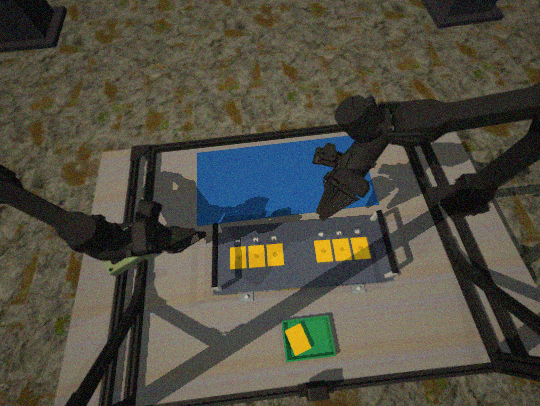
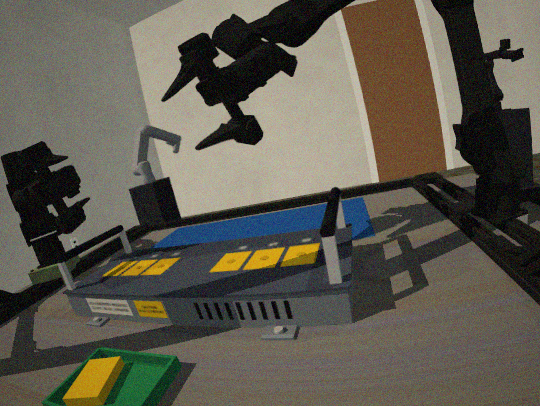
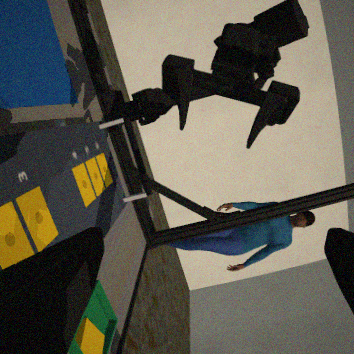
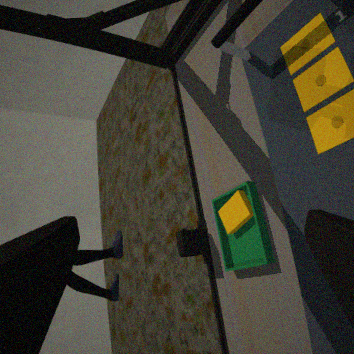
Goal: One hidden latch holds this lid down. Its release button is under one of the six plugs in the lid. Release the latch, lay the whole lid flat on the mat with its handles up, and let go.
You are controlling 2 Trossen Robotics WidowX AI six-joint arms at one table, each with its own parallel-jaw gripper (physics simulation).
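Frame: origin at the left arm's base, x ahead, y left, z up, level; metres.
Where they show: left gripper, fingertip midpoint: (image 1: 200,232) (image 2: 77,179) (image 3: 215,239); right gripper, fingertip midpoint: (image 1: 319,216) (image 2: 179,126) (image 3: 214,137) (image 4: 193,225); left arm's base, link origin: (image 2: 53,261); right arm's base, link origin: (image 1: 455,208) (image 2: 498,213) (image 3: 116,115).
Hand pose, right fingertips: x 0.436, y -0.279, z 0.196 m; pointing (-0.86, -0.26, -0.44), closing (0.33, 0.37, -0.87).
Each offset is from my right fingertips to the centre of the thing. "*": to the spot under its first point. Level surfaces: height alone.
The dark grey lid (image 1: 299,250) (image 2: 190,280) (image 4: 285,130) lies flat on the grey case, with a left handle @[* 0.225 m back, 0.096 m left, 0.138 m down] (image 1: 215,255) (image 2: 97,241) and a right handle @[* 0.143 m ahead, 0.113 m right, 0.139 m down] (image 1: 386,242) (image 2: 331,212). Yellow plugs sit in two groups of three: left (image 1: 256,256) (image 2: 139,267) (image 4: 322,80) and right (image 1: 342,249) (image 2: 265,258) (image 3: 85,185). The blue mat @[0.246 m down] (image 1: 250,175) (image 2: 250,222) (image 3: 30,60) lies behind. My left gripper (image 1: 201,234) (image 2: 77,178) is open and empty beside the left handle. My right gripper (image 1: 320,214) (image 2: 179,124) (image 3: 214,137) is open and empty, high above the lid. Button and latch are hidden.
A green tray @[0.139 m back, 0.182 m right, 0.239 m down] (image 1: 325,354) (image 2: 150,356) (image 4: 247,266) holding a yellow block @[0.161 m back, 0.171 m right, 0.238 m down] (image 1: 298,339) (image 2: 94,380) (image 4: 235,212) stands in front of the case. Dark frame bars surround the table. A person (image 3: 265,227) stands beyond the frame. A light green piece (image 1: 120,266) lies under the left arm.
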